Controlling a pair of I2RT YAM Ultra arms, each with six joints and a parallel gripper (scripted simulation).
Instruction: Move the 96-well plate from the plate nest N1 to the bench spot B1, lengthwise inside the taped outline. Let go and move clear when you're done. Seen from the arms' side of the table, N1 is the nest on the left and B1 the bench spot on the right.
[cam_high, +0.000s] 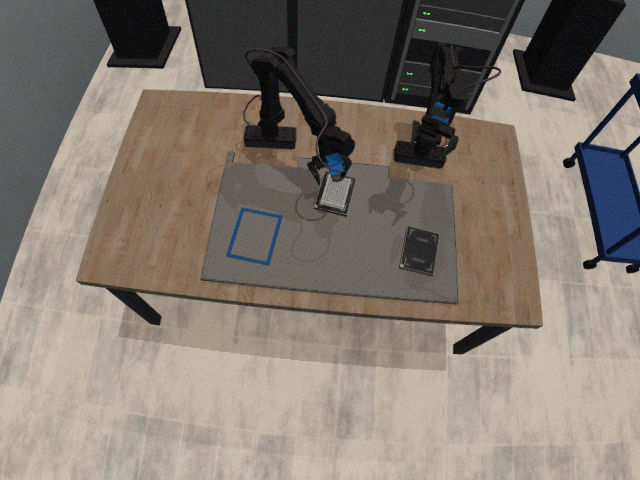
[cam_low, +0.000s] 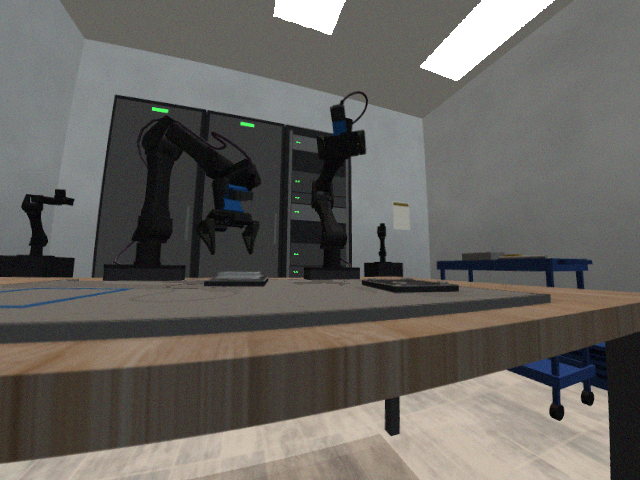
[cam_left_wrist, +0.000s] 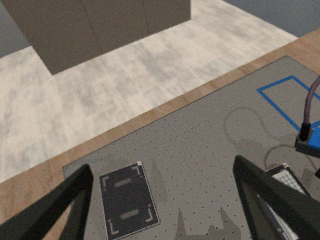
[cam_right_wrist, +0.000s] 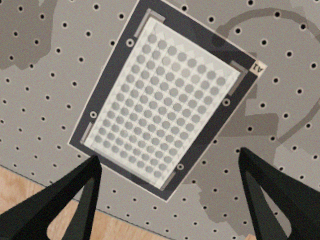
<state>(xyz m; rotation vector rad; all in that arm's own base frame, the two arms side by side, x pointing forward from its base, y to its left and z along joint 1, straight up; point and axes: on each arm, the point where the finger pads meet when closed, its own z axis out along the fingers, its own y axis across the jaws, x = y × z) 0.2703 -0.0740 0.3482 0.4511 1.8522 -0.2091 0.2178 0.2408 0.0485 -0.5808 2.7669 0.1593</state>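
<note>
Right now my right hand is 20 mm short of the white 96-well plate, 20 mm to the right of it and 60 mm above it.
</note>
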